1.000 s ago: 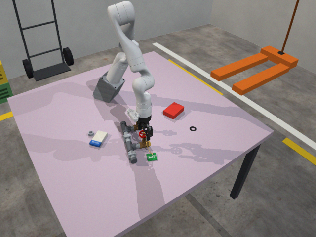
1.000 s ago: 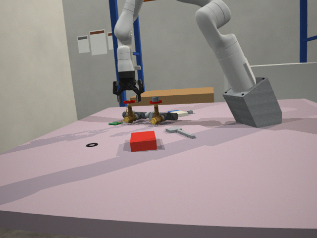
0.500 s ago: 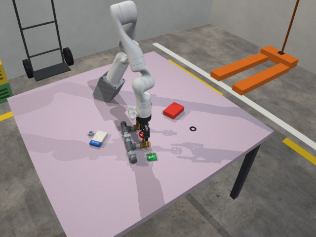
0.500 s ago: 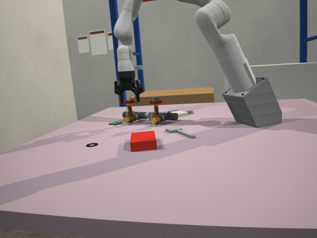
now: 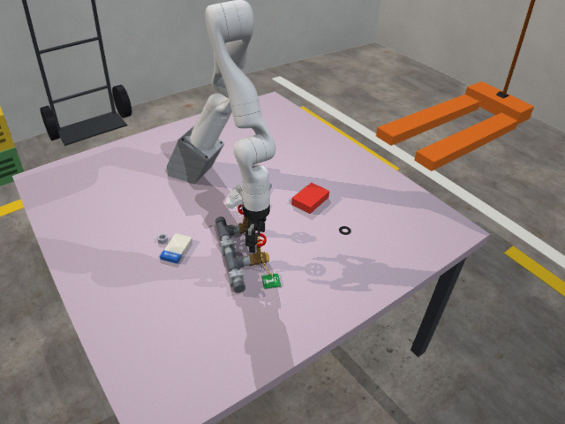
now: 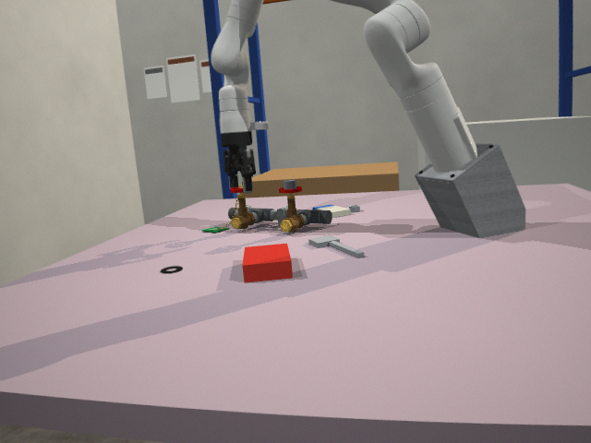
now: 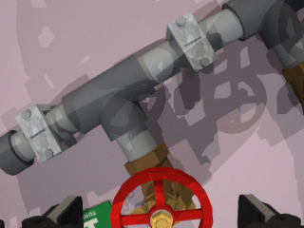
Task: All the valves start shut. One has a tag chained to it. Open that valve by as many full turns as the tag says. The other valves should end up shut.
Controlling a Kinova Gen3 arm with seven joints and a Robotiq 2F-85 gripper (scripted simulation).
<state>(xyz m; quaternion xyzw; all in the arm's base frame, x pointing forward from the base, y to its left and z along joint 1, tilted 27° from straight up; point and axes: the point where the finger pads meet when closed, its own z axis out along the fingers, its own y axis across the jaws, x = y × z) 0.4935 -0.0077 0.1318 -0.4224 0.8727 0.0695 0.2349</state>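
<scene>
The green tag is 100 mm below my hand, 80 mm ahead of it and 20 mm to the left of it. Round my hand: grey nut: 260 mm to the right, 200 mm behind, 100 mm below; then grey hammer-shaped tool: 290 mm behind, 120 mm to the left, 100 mm below; then blue box: 220 mm to the right, 150 mm behind, 100 mm below.
</scene>
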